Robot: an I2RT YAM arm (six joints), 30 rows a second.
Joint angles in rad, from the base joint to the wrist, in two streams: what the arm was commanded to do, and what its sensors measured. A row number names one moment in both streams.
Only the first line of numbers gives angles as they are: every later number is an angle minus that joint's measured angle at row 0.
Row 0, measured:
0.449, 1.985, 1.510, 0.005, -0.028, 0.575
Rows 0 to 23, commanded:
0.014, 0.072, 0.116, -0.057, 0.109, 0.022
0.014, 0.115, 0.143, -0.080, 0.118, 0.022
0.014, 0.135, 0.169, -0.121, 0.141, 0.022
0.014, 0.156, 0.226, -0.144, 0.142, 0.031
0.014, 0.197, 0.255, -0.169, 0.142, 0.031
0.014, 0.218, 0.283, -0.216, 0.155, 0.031
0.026, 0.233, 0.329, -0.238, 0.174, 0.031
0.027, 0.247, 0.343, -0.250, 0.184, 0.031
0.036, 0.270, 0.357, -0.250, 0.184, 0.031
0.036, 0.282, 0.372, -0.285, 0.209, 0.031
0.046, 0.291, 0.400, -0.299, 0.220, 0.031
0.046, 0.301, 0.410, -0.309, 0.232, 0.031
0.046, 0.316, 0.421, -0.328, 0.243, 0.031
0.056, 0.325, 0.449, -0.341, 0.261, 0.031
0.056, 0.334, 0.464, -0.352, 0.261, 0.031
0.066, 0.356, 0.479, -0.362, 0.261, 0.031
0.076, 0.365, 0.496, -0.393, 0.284, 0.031
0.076, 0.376, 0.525, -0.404, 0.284, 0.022
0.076, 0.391, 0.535, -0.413, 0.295, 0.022
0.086, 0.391, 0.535, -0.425, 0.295, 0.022
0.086, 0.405, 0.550, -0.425, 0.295, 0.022
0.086, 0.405, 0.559, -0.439, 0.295, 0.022
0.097, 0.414, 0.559, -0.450, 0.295, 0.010
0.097, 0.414, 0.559, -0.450, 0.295, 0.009
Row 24, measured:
0.080, 0.402, 0.523, -0.391, 0.262, 0.023
